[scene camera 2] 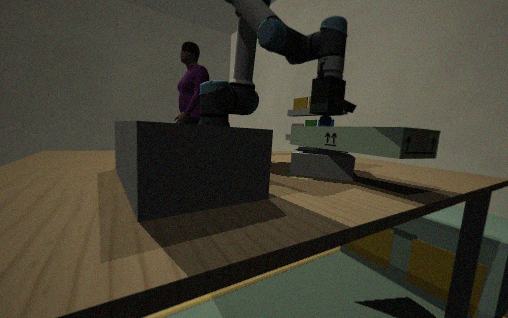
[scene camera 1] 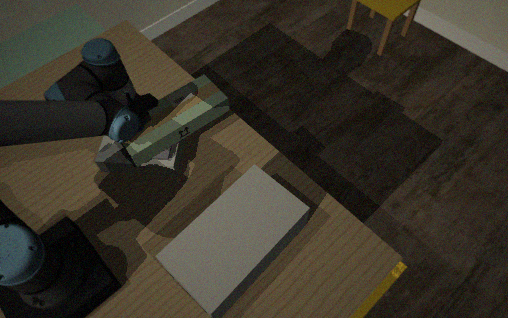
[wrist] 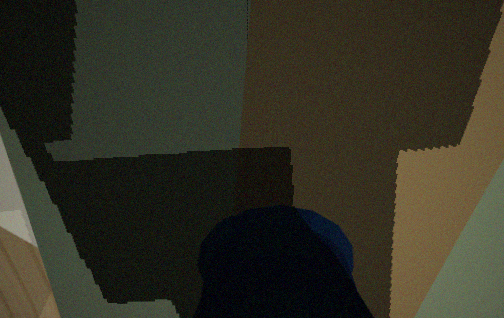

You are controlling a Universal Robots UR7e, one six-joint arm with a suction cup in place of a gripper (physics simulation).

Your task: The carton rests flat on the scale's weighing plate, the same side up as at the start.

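Places are measured from the arm's base along level axes (x ahead, y left, z up), in centimetres.
Where they show: hand, tool point: (wrist: 275,239); arm's base, link origin: (scene camera 1: 53,277).
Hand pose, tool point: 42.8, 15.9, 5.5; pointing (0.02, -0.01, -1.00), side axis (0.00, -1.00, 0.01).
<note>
Things, the pixels of their top centre, and the offset from my tool point, as dx, dy, dz. Level surfaces: height alone.
- carton, top centre: (scene camera 2: 350,127) (scene camera 1: 170,112) +9.8, -3.1, +0.7
- scale, top centre: (scene camera 1: 138,138) (scene camera 2: 321,146) -1.2, +1.1, -5.1
- large grey block, top centre: (scene camera 2: 178,124) (scene camera 1: 234,231) -4.4, -43.4, -1.2
- wooden table, surface height: dz -13.0
The carton (scene camera 1: 176,134) (scene camera 2: 360,141) (wrist: 160,75), pale green with a tan band along its top, lies about level on top of the scale (scene camera 1: 111,154) (scene camera 2: 322,166). Its printed arrows point up in scene camera 2. It is much longer than the scale and overhangs it, far out to the right in scene camera 2. The weighing plate is mostly hidden under it. My suction gripper (scene camera 2: 326,120) (wrist: 277,250), with a blue cup, is open just above the carton's top, close to one end; any gap is too small to make out. In scene camera 1 the wrist hides the cup.
A large grey block (scene camera 1: 235,235) (scene camera 2: 200,170) stands on the wooden table (scene camera 1: 345,250) (scene camera 2: 65,200), beside the scale. The arm's base stands at the lower left in scene camera 1. A person (scene camera 2: 192,85) in purple and a shelf (scene camera 2: 296,113) show behind, in scene camera 2.
</note>
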